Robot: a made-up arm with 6 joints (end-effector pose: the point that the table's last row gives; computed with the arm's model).
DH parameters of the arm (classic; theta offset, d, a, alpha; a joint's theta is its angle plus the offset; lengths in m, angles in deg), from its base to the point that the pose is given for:
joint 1: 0 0.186 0 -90
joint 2: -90 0 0.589 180
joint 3: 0 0 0 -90
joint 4: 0 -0.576 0 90
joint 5: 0 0.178 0 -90
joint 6: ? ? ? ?
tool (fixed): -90 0 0 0
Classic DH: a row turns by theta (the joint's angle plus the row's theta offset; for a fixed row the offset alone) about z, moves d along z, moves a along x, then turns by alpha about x.
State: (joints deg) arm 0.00 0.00 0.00 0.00 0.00 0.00
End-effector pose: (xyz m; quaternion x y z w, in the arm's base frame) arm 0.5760 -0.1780 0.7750 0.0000 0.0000 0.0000 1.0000
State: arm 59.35 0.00 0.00 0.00 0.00 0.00
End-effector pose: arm 0.4468 0.4048 0.7750 0.0000 0.0000 0.4951 0.8688
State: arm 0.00 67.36 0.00 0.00 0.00 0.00
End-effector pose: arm 0.7653 -0.1780 -0.1189 0.0000 0.5546 0.0000 0.8321
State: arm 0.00 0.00 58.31 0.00 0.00 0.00
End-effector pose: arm 0.3026 -0.1780 1.2651 0.0000 -0.4872 0.0000 0.8733
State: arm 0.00 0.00 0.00 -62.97 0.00 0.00
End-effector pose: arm 0.5760 -0.0809 0.6164 0.5223 0.0000 0.0000 0.8528
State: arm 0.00 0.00 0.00 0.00 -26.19 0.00
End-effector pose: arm 0.5760 -0.1780 0.7750 0.0000 0.2266 0.0000 0.9740
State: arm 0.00 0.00 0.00 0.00 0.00 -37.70
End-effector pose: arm 0.5760 -0.1780 0.7750 0.3231 0.0000 0.0000 0.9464
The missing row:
joint 6: 90 0 0 90
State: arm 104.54 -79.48 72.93 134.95 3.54 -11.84
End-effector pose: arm 0.1665 -1.1427 0.4487 0.2215 -0.4727 -0.4350 0.7337
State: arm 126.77 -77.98 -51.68 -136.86 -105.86 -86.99
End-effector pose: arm -0.1006 -0.0824 0.4548 0.4660 -0.7570 -0.1549 0.4310
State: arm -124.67 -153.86 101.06 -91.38 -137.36 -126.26
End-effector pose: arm 0.3341 0.4755 -0.8526 -0.3906 -0.2187 -0.4823 0.7530
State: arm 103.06 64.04 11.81 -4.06 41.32 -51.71
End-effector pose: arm -0.0242 0.8900 -0.0192 0.2254 0.4030 0.6524 0.6010
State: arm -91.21 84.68 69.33 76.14 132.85 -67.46
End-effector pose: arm -0.0677 -1.1865 0.2548 -0.1043 -0.2229 0.2968 0.9227
